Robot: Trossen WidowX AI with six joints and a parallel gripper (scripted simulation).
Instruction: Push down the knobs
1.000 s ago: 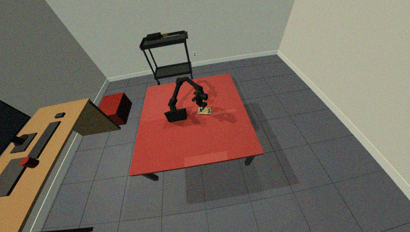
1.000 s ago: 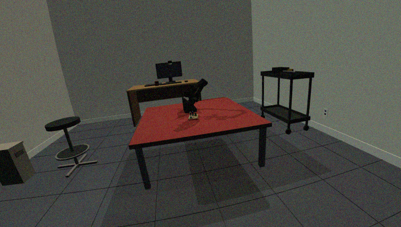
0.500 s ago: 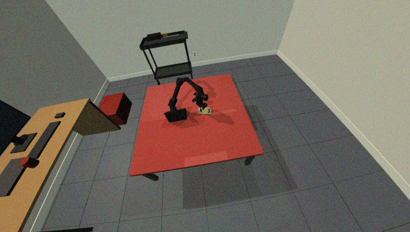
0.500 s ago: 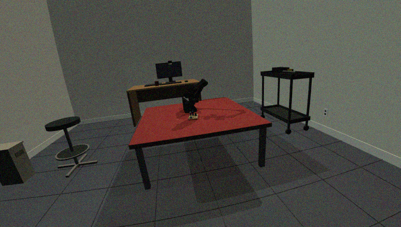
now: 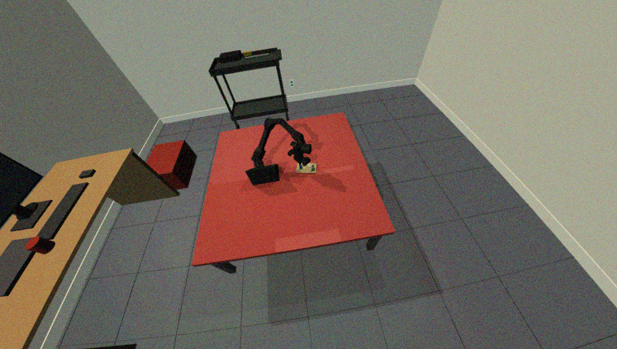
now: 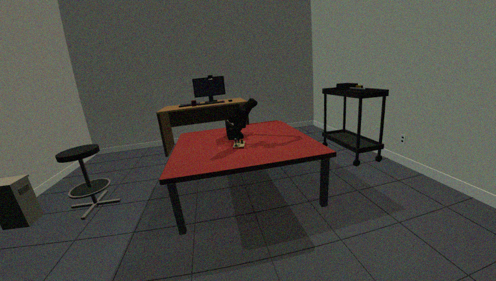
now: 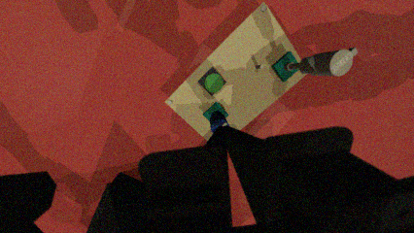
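Now: gripper tip 20 mm above the blue knob. Round my gripper tip: grey knob 100 mm ahead, 30 mm to the right.
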